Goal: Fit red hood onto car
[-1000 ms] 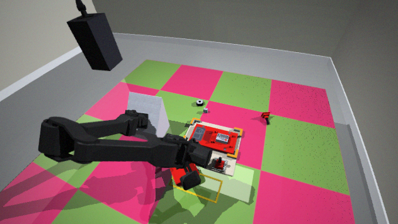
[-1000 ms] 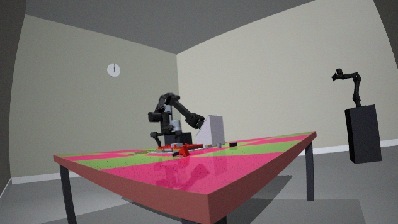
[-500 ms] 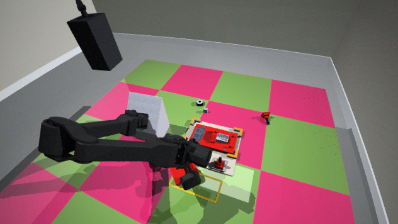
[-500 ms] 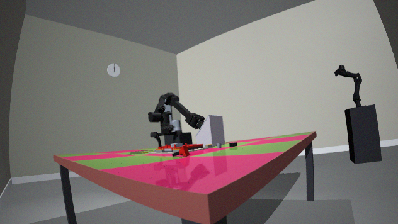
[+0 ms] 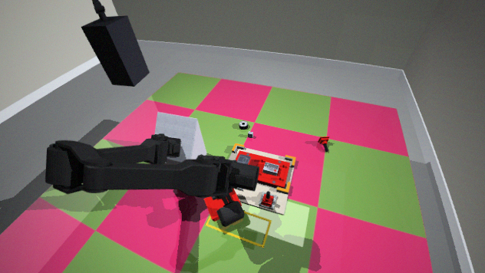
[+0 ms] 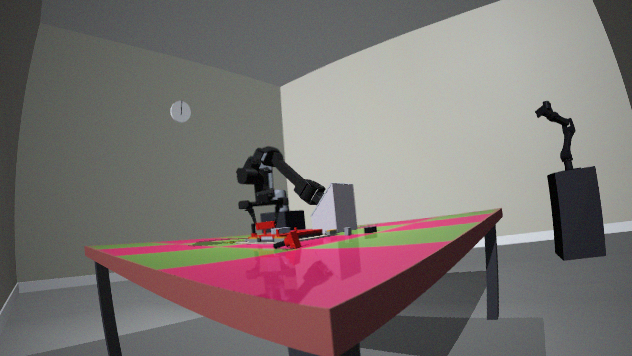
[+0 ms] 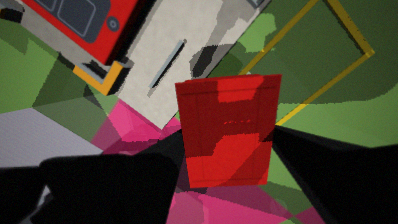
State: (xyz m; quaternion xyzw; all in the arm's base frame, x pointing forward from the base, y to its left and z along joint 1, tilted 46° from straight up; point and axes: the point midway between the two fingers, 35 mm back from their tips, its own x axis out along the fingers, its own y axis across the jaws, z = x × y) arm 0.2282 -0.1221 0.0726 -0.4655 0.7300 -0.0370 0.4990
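The white engine block lies 180 mm to the left of my gripper tip, 120 mm ahead of it and 20 mm below it. The rest, counted from my gripper tip: small wheel 400 mm to the left, 40 mm below, 40 mm behind; red hood 10 mm above.
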